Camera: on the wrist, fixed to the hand. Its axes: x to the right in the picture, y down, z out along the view.
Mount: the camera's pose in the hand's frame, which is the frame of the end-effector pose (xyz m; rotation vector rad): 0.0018 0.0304 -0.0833 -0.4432 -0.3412 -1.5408
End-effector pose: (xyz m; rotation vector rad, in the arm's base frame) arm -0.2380 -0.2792 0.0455 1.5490 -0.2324 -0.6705
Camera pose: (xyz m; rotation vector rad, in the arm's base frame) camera -0.1839 -0.2135 0.0707 0.9314 0.9212 -2.0026
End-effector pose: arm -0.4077 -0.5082 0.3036 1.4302 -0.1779 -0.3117
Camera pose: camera -0.3774 -0.4269 0.3222 0.7966 0.7373 -1.7251
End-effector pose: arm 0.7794 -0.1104 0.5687 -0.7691 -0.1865 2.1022
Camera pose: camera 0.8066 -0.1394 0.4894 -0.2495 -1.0622 0.6656
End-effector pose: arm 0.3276 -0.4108 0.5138 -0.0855 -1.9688 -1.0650
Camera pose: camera 0.3944 -0.4511 0.5559 -1.0755 1.5899 2.1650
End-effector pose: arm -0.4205 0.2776 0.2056 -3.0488 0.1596 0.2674
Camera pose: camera -0.4080 0.2402 0.2850 2.0917 1.9793 -0.5745
